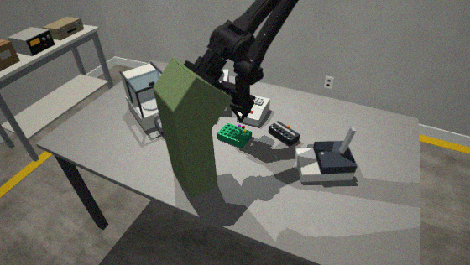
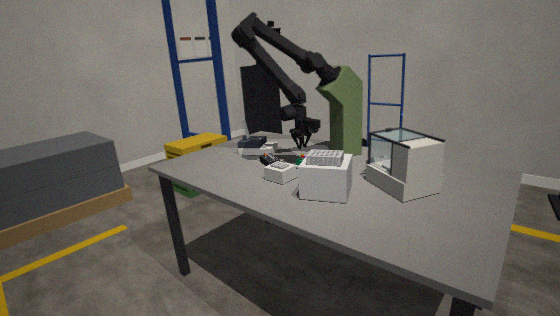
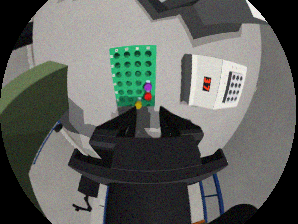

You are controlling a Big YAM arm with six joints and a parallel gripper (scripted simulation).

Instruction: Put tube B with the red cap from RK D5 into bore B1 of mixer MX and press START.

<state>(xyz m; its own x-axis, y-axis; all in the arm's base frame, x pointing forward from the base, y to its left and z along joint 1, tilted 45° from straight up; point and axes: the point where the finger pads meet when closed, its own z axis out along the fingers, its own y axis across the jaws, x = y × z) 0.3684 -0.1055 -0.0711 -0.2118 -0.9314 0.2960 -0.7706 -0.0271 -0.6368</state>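
My hand is 7 cm above the tube B. The rest, counted from my hand: purple-capped tube (7 cm below, 2 cm to the left); then green rack RK (8 cm below, 3 cm to the left, 2 cm behind); then dry block DB (16 cm ahead, 7 cm below, 1 cm to the right).
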